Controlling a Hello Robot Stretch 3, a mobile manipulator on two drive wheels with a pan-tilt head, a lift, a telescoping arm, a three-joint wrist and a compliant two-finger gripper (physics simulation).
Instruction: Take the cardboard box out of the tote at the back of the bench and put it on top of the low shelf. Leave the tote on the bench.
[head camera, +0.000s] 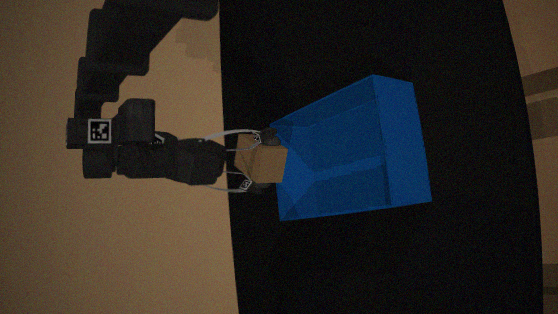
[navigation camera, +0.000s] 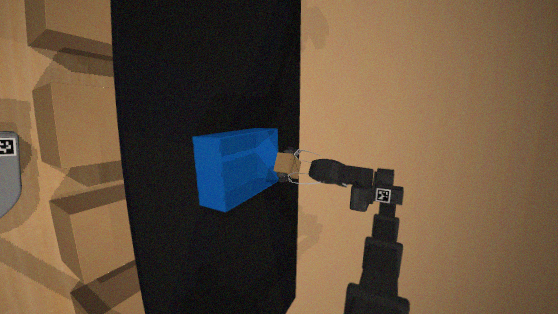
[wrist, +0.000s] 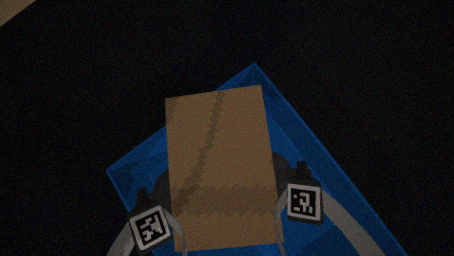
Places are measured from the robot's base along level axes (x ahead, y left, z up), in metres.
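Pixels of known places: gripper, fingertip midpoint: (head camera: 271, 161) (navigation camera: 281, 163).
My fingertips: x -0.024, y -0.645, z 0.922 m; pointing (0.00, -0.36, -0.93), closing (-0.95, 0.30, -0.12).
Behind a point stands the place of what it marks.
The cardboard box (head camera: 270, 166) {x -0.014, y -0.609, z 0.947 m} (navigation camera: 286, 163) {x -0.018, y -0.608, z 0.957 m} (wrist: 219, 140) is between the two fingers of my gripper (head camera: 264, 162) {x -0.024, y -0.645, z 0.922 m} (navigation camera: 285, 164) {x -0.024, y -0.645, z 0.922 m} (wrist: 223, 180) {x -0.024, y -0.645, z 0.922 m}, which is shut on its sides. The box is held raised, over the near end of the blue tote in the head view, and hides part of the tote's rim. In the wrist view the tote shows below and around the box. The open-topped tote (head camera: 404, 145) {x -0.037, y -0.432, z 0.816 m} (navigation camera: 210, 172) {x -0.040, y -0.432, z 0.820 m} (wrist: 312, 147) stands on the black bench (head camera: 480, 240) {x 0.110, y -0.328, z 0.762 m} (navigation camera: 200, 265) {x -0.337, y -0.447, z 0.762 m} (wrist: 75, 85). I cannot make out the low shelf in these views.
Several large tan box-like blocks (navigation camera: 90, 122) {x 0.091, y -0.350, z 0.270 m} stand beyond the bench's far edge in the navigation view. A grey object with a marker (navigation camera: 7, 175) {x -0.097, y -0.135, z 0.160 m} is at the left border. My dark arm (head camera: 100, 75) {x -0.089, y -0.387, z 1.256 m} (navigation camera: 382, 265) {x -0.087, y -0.287, z 1.249 m} extends over the tan floor (head camera: 125, 250) {x 0.203, y -1.160, z 1.095 m} (navigation camera: 450, 125) {x 0.151, y -1.165, z 1.474 m} on the bench's near side.
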